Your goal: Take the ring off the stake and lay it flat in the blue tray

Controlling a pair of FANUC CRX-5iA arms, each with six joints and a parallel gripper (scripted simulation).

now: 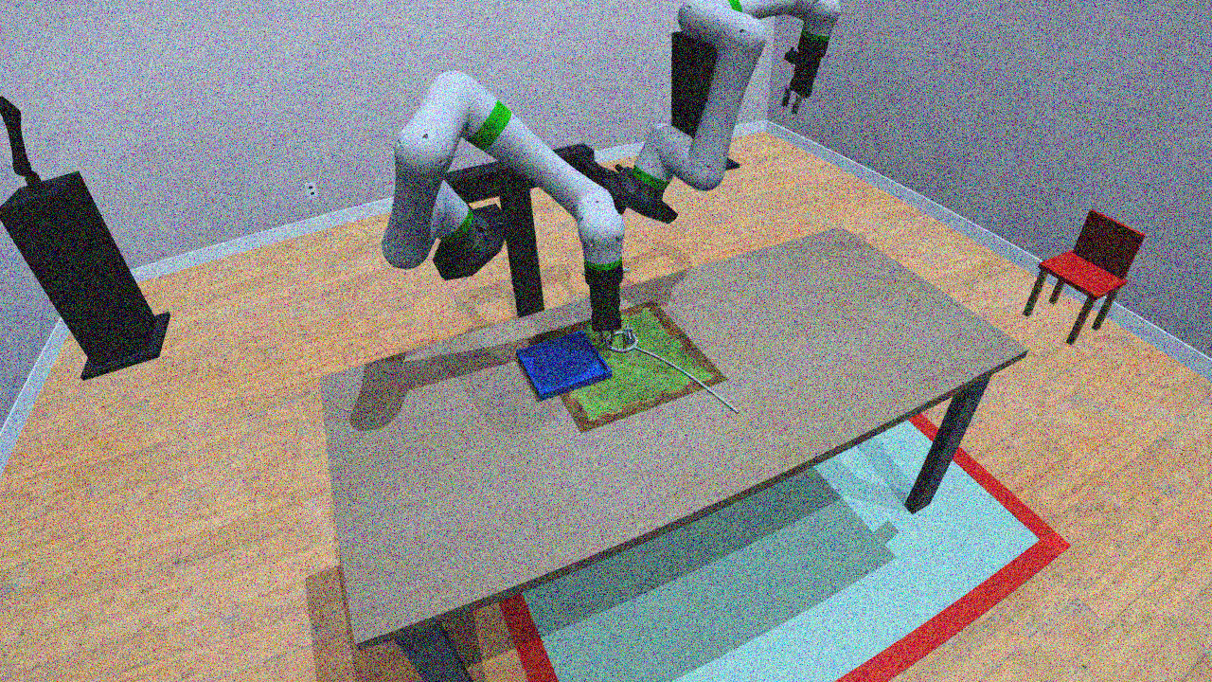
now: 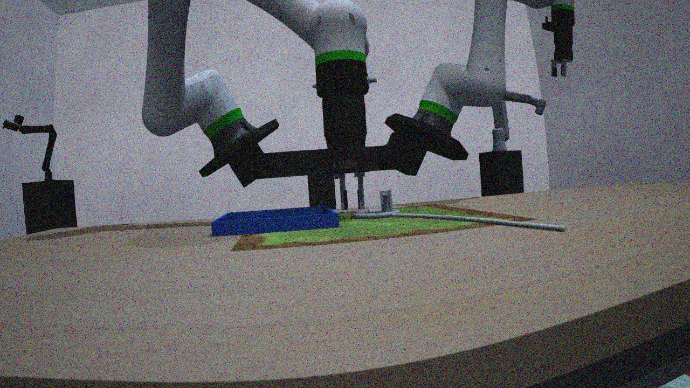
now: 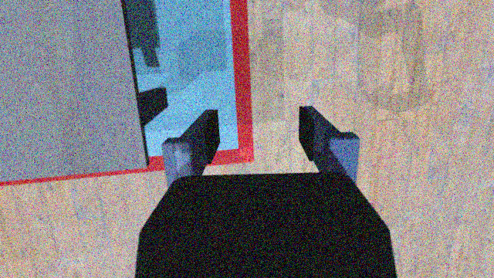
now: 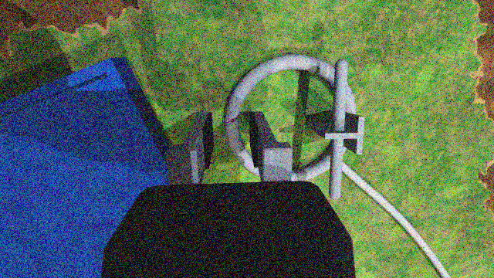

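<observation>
Now: right hand 10 mm short of the grey ring, 40 mm to the right of it and 30 mm above it. Also, from my right hand: grey stake 20 mm ahead, 60 mm to the left, 10 mm below; then blue tray 30 mm ahead, 140 mm to the right, 20 mm below.
</observation>
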